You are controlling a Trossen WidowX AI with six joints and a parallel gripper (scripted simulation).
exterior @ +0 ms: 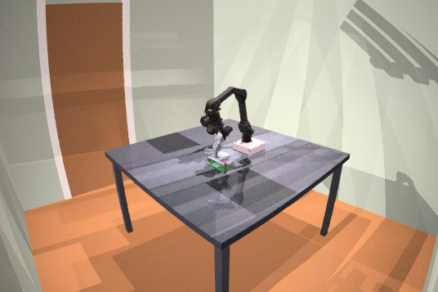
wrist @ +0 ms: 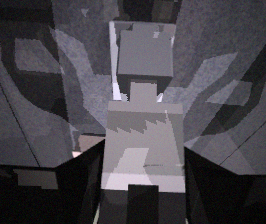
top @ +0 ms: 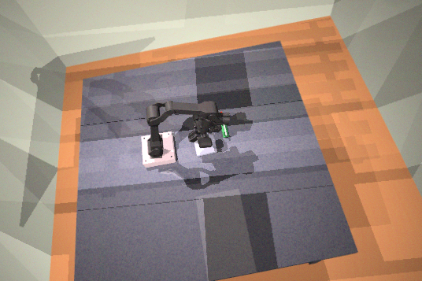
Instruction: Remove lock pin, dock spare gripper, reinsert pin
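The green bracket is 13 cm ahead of my gripper tip, 13 cm to the left of it and 10 cm below it. From my gripper tip the other things lie so: spare gripper (1 cm ahead, 1 cm above); then grey mount (4 cm ahead, 1 cm to the left, 7 cm below).
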